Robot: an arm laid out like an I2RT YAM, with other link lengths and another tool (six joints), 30 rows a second.
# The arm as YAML. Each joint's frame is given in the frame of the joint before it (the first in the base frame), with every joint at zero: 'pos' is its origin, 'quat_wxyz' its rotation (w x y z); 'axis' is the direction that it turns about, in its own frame. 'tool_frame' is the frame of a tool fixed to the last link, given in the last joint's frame.
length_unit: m
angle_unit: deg
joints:
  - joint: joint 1
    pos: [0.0, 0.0, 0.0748]
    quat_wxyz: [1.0, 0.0, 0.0, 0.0]
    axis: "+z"
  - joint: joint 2
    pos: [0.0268, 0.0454, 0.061]
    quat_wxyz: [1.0, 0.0, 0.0, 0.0]
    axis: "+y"
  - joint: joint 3
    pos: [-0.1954, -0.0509, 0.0]
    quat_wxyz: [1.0, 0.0, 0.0, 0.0]
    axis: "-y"
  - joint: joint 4
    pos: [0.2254, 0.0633, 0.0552]
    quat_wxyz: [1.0, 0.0, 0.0, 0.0]
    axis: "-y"
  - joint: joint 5
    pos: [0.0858, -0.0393, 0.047]
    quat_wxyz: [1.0, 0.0, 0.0, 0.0]
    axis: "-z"
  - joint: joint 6
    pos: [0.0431, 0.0, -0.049]
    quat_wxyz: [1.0, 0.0, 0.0, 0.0]
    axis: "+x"
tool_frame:
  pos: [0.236, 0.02, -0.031]
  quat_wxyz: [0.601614, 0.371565, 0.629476, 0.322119]
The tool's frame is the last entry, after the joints.
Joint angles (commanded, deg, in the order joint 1, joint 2, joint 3, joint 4, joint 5, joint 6), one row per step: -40.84 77.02 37.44 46.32 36.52 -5.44; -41.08 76.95 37.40 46.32 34.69 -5.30; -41.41 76.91 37.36 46.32 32.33 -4.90; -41.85 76.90 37.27 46.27 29.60 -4.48; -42.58 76.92 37.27 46.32 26.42 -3.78; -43.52 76.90 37.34 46.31 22.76 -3.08; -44.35 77.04 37.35 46.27 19.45 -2.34; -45.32 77.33 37.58 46.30 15.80 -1.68; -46.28 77.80 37.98 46.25 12.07 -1.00; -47.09 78.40 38.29 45.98 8.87 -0.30; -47.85 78.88 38.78 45.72 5.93 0.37; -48.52 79.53 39.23 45.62 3.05 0.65; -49.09 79.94 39.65 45.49 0.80 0.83; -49.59 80.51 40.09 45.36 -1.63 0.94; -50.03 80.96 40.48 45.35 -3.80 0.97; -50.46 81.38 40.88 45.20 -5.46 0.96; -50.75 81.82 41.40 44.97 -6.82 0.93
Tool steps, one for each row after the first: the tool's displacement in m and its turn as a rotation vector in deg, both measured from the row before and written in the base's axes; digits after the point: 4 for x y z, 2 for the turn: 0.0066 0.0015 0.0008 -0.15 -0.02 1.59; 0.0085 0.0021 0.0008 -0.11 -0.20 2.05; 0.0092 0.0025 -0.0002 -0.03 -0.09 2.31; 0.0091 0.0021 0.0011 -0.06 -0.43 2.50; 0.0094 0.0024 0.0018 -0.10 -0.41 2.77; 0.0085 0.0028 -0.0006 0.15 -0.28 2.54; 0.0089 0.0028 0.0005 0.03 -0.27 2.73; 0.0093 0.0033 -0.0001 0.13 -0.20 2.82; 0.0080 0.0032 -0.0038 0.55 0.05 2.45; 0.0070 0.0030 -0.0009 0.37 -0.16 2.23; 0.0071 0.0035 -0.0021 0.21 0.18 2.22; 0.0049 0.0026 -0.0005 0.07 0.10 1.69; 0.0060 0.0037 -0.0018 0.13 0.25 1.93; 0.0051 0.0036 -0.0005 -0.05 0.17 1.72; 0.0033 0.0019 -0.0010 0.04 0.22 1.22; 0.0033 0.0017 -0.0005 0.02 0.20 1.06
